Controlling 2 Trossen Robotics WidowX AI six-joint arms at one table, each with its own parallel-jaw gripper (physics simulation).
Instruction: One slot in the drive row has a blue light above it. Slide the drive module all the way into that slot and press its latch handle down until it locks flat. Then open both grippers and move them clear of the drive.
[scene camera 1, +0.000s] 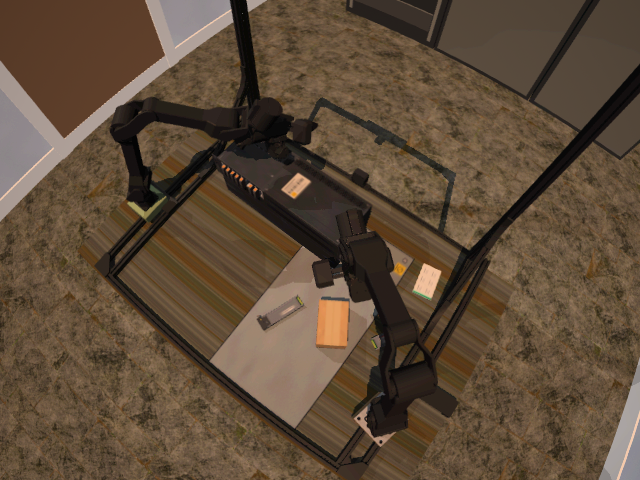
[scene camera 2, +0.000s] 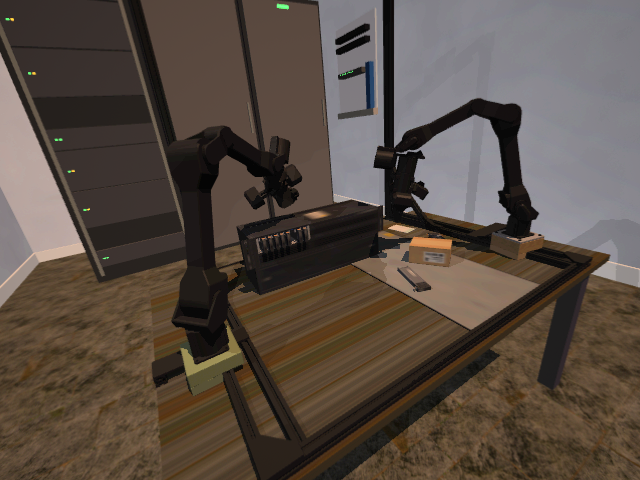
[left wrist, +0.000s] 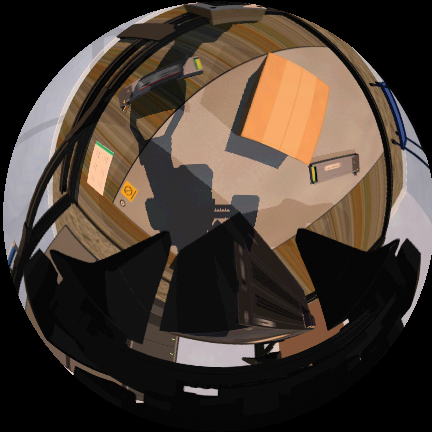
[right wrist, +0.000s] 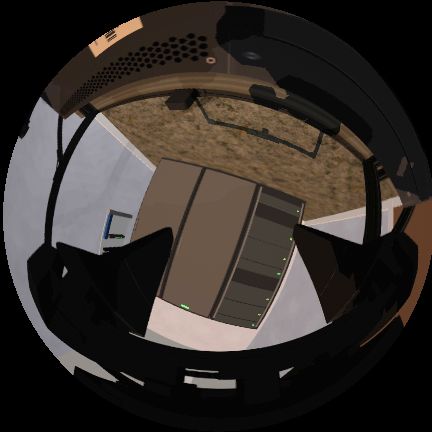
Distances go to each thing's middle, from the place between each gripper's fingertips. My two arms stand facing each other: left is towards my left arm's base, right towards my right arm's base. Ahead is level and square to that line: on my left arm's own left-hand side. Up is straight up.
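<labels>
My left gripper is 13 cm above the grey mat (scene camera 1: 281, 368), 1 cm to the left of it and 11 cm short of it. As for my right hand, the mat is 240 mm below it, 340 mm to the left of it and 330 mm ahead of it. Going by its middle, the mat is nearer to my left gripper than to my right hand.
</labels>
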